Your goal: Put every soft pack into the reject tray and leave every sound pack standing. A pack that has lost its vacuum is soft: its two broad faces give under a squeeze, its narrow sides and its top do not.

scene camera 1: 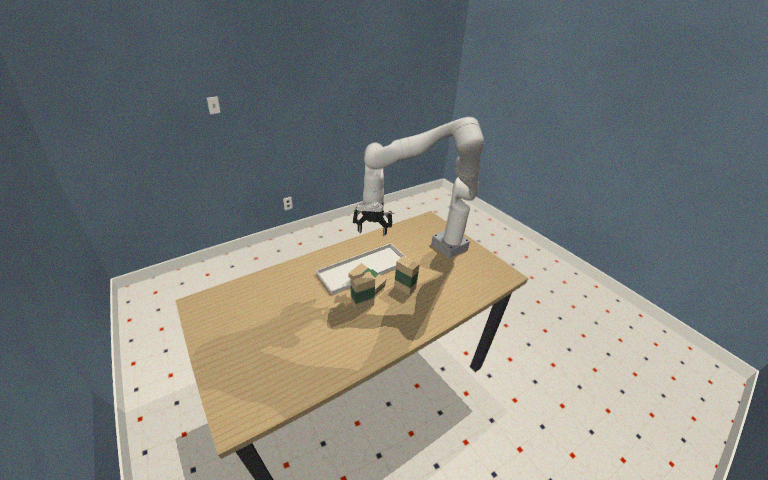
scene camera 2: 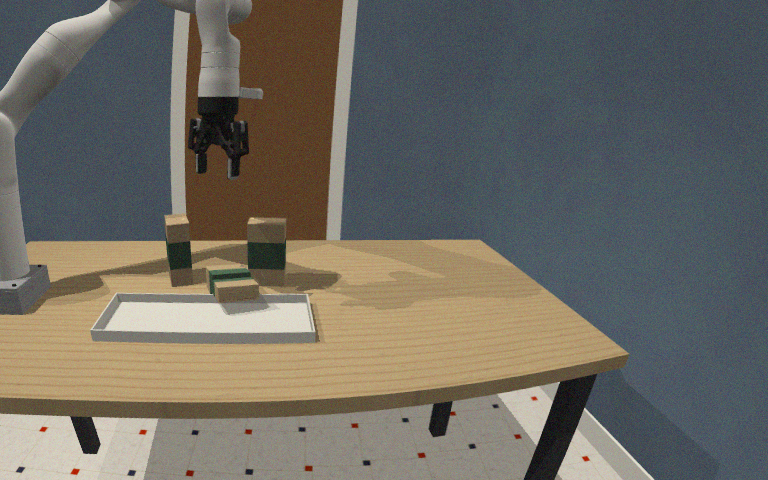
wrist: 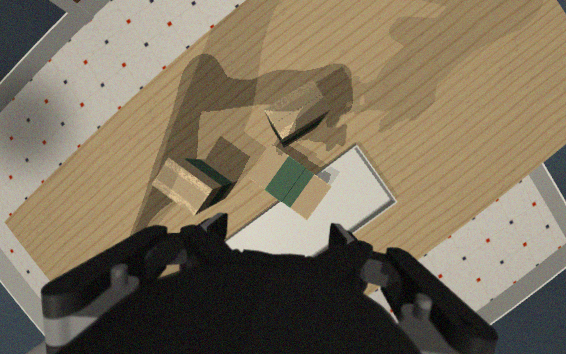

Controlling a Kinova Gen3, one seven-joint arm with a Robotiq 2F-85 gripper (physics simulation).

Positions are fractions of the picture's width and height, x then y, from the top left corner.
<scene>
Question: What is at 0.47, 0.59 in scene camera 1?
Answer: A pack.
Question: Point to a pack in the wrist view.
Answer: At 0.50, 0.50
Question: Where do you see a pack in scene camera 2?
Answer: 0.30, 0.59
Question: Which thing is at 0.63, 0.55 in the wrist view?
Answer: A white reject tray.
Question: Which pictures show the white reject tray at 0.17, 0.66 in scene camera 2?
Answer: Scene camera 1, scene camera 2 and the wrist view: all of them.
</scene>
